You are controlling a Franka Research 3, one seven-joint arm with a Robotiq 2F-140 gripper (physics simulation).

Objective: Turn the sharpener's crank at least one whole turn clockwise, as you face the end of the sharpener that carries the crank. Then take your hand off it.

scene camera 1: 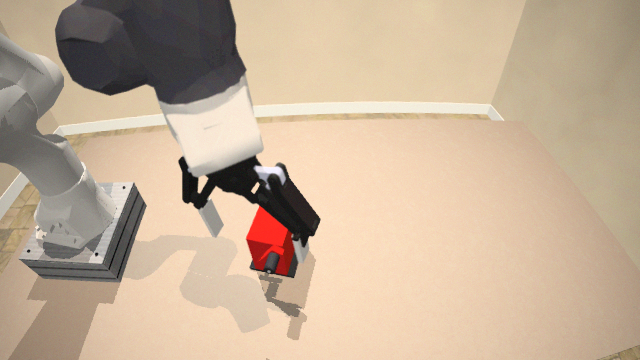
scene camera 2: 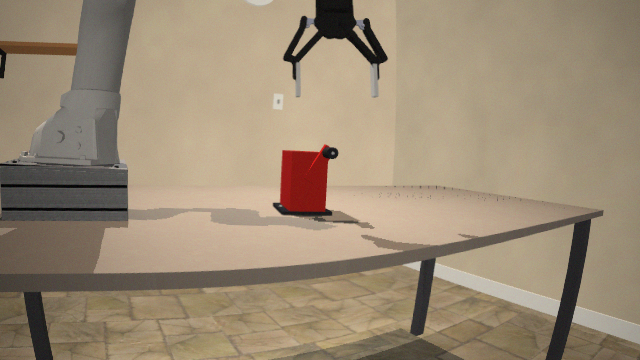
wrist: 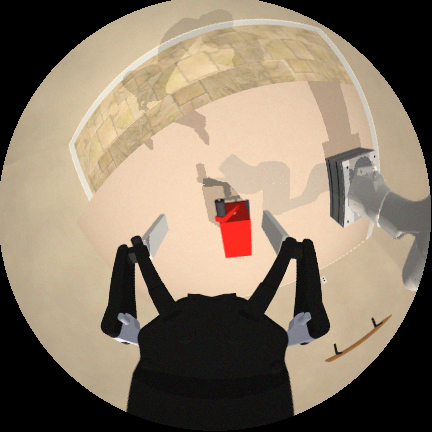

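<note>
The red sharpener (scene camera 1: 267, 227) (scene camera 2: 300, 182) (wrist: 237, 240) stands upright on its black base plate (scene camera 2: 277, 207). Its red crank arm (scene camera 2: 317, 159) (wrist: 230, 215) slants up and to the right in the scene camera 2 view. The black crank knob (scene camera 1: 271, 261) (scene camera 2: 330, 153) (wrist: 220, 207) is at the arm's end, by the upper right corner of the body. My gripper (scene camera 1: 258, 248) (scene camera 2: 336, 96) (wrist: 213, 220) is wide open and empty. It hangs well above the sharpener and knob, touching neither.
The sharpener stands on the table (scene camera 1: 450, 225) (scene camera 2: 225, 280) (wrist: 290, 115). The robot's base block (scene camera 1: 127, 225) (scene camera 2: 65, 200) (wrist: 338, 195) stands to the left of the sharpener in both scene views. The table's near edge shows in the scene camera 2 view. Walls rise beyond the table.
</note>
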